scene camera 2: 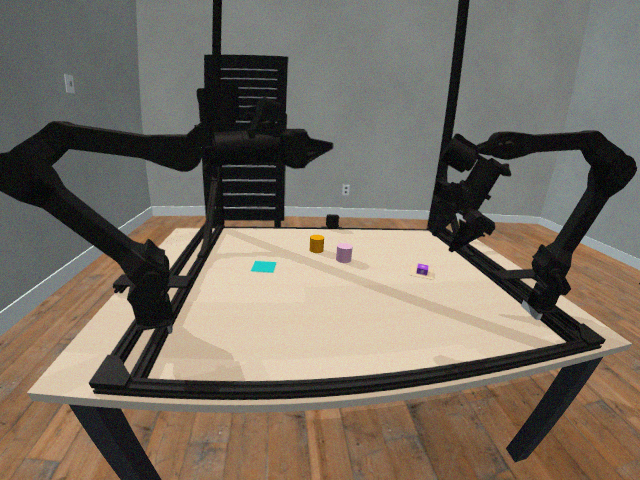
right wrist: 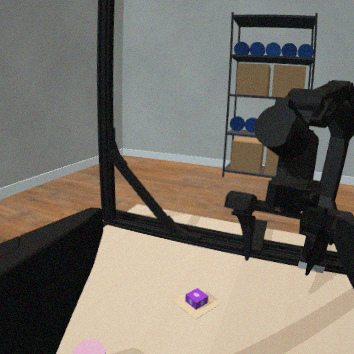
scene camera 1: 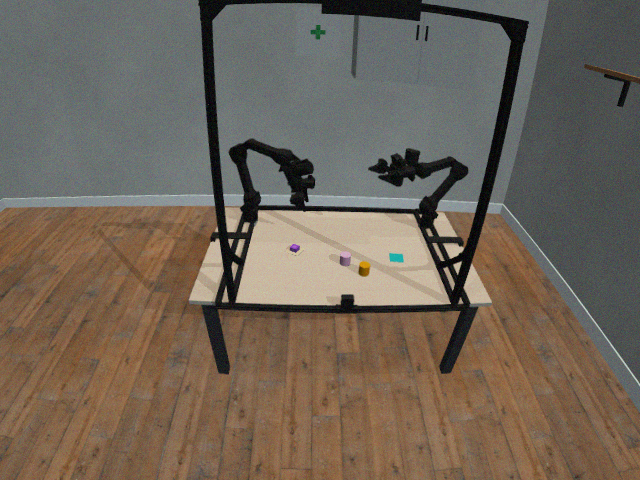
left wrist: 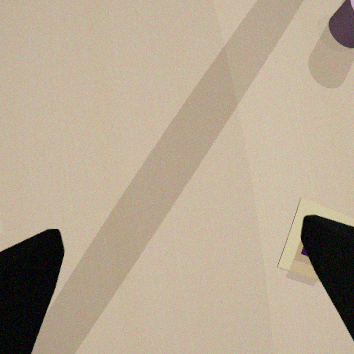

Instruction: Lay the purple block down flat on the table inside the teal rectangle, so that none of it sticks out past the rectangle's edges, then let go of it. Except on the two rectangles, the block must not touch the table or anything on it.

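Where they show: left gripper, fingertip midpoint: (scene camera 2: 441, 243) (right wrist: 275, 267) (scene camera 1: 306, 206) (left wrist: 183, 235); right gripper, fingertip midpoint: (scene camera 2: 321, 144) (right wrist: 222, 225) (scene camera 1: 373, 172); left arm's base, link origin: (scene camera 2: 540, 305) (scene camera 1: 250, 219); right arm's base, link origin: (scene camera 2: 154, 318) (scene camera 1: 426, 225).
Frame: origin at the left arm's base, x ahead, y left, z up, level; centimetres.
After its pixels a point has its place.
Note:
The purple block (scene camera 1: 294, 248) @(y -22.5, x 25.7, z 0.0 cm) (scene camera 2: 422, 269) @(y -19.6, x 26.2, z -0.2 cm) (right wrist: 196, 298) @(y -20.5, x 26.6, z 0.0 cm) lies flat on the pale yellow rectangle (scene camera 2: 424, 276) @(y -18.4, x 25.7, z -1.8 cm) (left wrist: 289, 252) @(y -17.7, x 25.0, z -1.8 cm) (right wrist: 197, 314) @(y -19.2, x 28.8, z -1.8 cm). In the left wrist view a finger hides nearly all of the block. The teal rectangle (scene camera 1: 396, 257) @(y -21.3, x 71.4, z -1.8 cm) (scene camera 2: 263, 267) @(y -20.7, x 71.4, z -1.8 cm) is bare, at the right in scene camera 1. My left gripper (scene camera 1: 301, 203) @(y -7.3, x 29.2, z 13.1 cm) (left wrist: 183, 235) @(y -7.3, x 29.2, z 13.1 cm) (right wrist: 275, 267) @(y -7.3, x 29.2, z 13.1 cm) is open and empty, pointing down above the table, off to one side of the block. My right gripper (scene camera 1: 375, 173) @(y -8.1, x 57.8, z 32.5 cm) (scene camera 2: 331, 146) @(y -8.1, x 57.8, z 32.5 cm) (right wrist: 222, 225) @(y -8.1, x 57.8, z 32.5 cm) is open and empty, roughly level and high above the table.
A pink cylinder (scene camera 1: 345, 258) @(y -30.1, x 48.3, z 2.2 cm) (scene camera 2: 344, 253) @(y -25.6, x 48.5, z 1.2 cm) (left wrist: 342, 25) @(y -25.8, x 47.3, z 0.2 cm) (right wrist: 90, 347) @(y -28.1, x 47.6, z 2.7 cm) and an orange cylinder (scene camera 1: 363, 269) @(y -36.3, x 55.9, z 1.7 cm) (scene camera 2: 316, 243) @(y -31.8, x 56.6, z 1.4 cm) stand between the two rectangles. Black frame rails (scene camera 1: 279, 308) (scene camera 2: 310, 388) run along the table edges, with uprights at the sides. A small black box (scene camera 1: 347, 300) @(y -56.9, x 49.7, z 2.8 cm) (scene camera 2: 332, 221) @(y -54.2, x 49.9, z 1.4 cm) sits on one rail.

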